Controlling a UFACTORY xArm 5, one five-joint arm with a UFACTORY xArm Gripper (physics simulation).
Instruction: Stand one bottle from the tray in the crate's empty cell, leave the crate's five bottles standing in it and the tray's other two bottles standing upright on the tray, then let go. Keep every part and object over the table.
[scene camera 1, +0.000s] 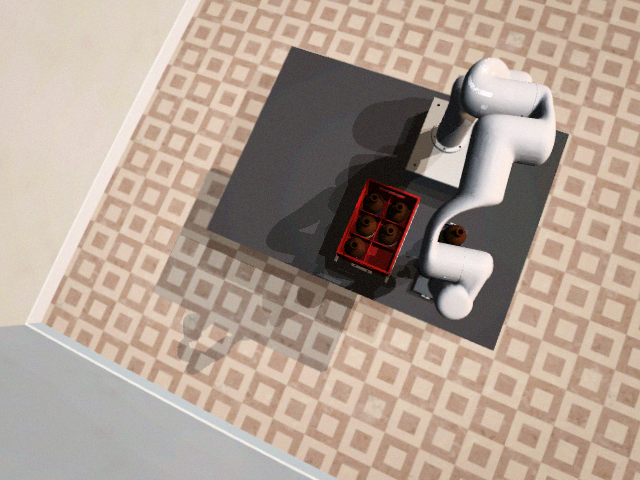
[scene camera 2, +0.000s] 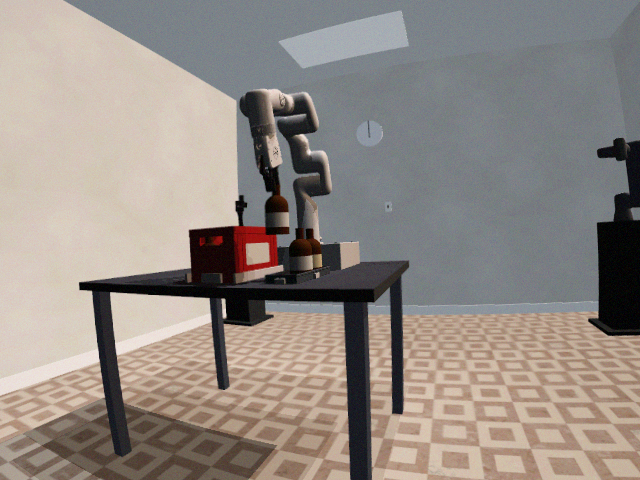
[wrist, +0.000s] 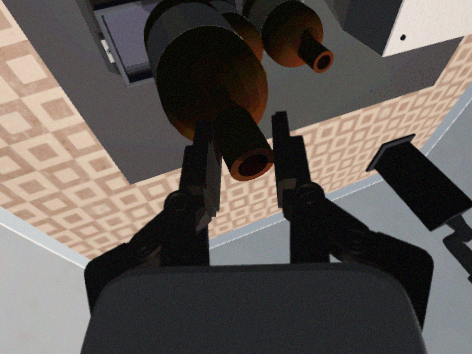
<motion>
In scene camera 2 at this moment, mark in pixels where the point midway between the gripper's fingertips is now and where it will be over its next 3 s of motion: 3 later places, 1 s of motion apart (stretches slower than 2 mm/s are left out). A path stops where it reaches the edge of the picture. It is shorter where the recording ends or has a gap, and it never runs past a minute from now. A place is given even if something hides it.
My gripper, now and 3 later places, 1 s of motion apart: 273, 190; 253, 192; 234, 196; 233, 196
</motion>
